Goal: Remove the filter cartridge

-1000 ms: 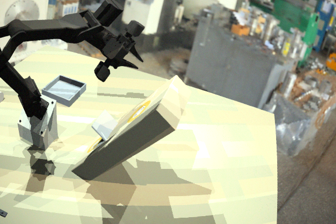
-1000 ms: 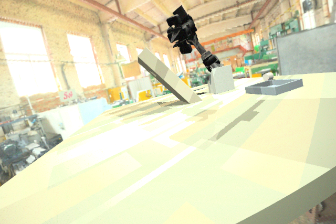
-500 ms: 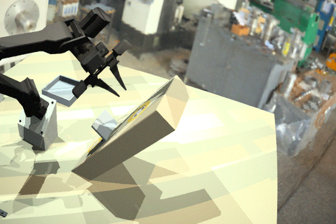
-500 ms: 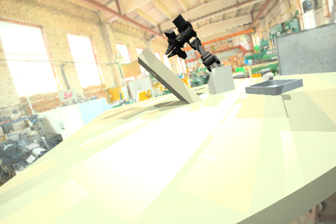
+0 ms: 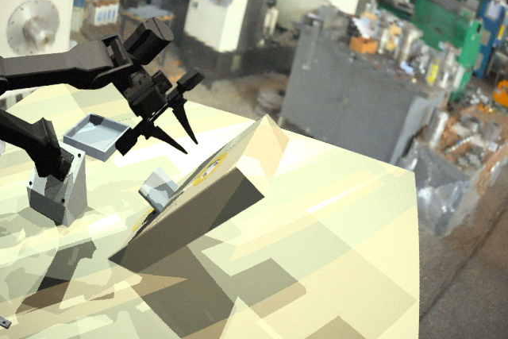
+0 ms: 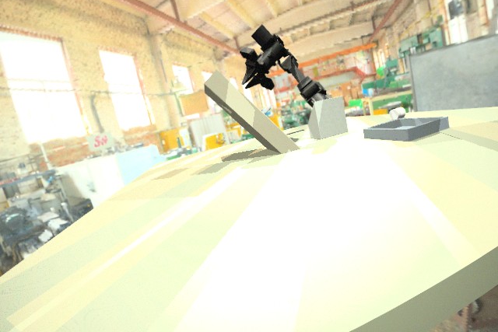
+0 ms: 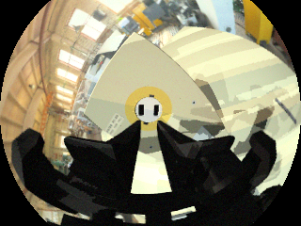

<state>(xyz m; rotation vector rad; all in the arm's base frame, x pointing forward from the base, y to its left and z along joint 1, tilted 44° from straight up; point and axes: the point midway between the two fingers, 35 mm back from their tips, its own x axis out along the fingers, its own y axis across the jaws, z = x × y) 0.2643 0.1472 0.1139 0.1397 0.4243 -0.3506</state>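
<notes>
My gripper tip is 5 cm short of the round filter cartridge and 4 cm above it. Also, from my gripper tip: grey tray 40 cm behind, 24 cm to the left, 25 cm below; service panel 11 cm below.
</notes>
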